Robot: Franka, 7 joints.
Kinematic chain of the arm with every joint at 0, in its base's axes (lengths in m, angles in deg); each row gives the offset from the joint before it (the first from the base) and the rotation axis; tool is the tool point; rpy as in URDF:
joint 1: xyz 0 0 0.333 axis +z
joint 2: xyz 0 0 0 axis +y
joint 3: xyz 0 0 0.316 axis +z
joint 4: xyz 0.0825 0 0 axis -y
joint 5: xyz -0.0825 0 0.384 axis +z
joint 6: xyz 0 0 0 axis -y
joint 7: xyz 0.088 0 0 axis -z
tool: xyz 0 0 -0.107 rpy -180 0 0
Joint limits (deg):
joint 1: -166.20..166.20
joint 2: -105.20..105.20
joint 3: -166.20..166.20
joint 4: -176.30..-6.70
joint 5: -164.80..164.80
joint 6: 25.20..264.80
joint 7: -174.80..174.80
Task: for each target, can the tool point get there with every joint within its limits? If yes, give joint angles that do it. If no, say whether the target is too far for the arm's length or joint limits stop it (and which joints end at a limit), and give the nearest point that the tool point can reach.
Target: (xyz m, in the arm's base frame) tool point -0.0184 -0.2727 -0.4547
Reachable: no: joint limits stop it (at a limit: joint 2) | nearest point -0.0185 -0.2742 -0.3607 | short by 0.094 m
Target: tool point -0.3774 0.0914 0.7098
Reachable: yes | joints 104.61 84.39 120.86 -109.67 -107.21 222.37 87.89
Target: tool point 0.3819 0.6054 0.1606
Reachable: yes | joints 38.82 70.13 14.17 -67.44 100.31 69.12 137.71
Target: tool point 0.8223 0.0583 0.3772
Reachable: yes | joints -12.12 63.97 34.66 -39.41 15.01 117.75 144.70
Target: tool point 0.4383 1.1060 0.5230
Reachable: no: too far | nearest point 0.3121 0.7876 0.4683 | short by 0.347 m
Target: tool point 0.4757 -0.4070 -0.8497
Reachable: no: too far | nearest point 0.3438 -0.2942 -0.3331 | short by 0.545 m
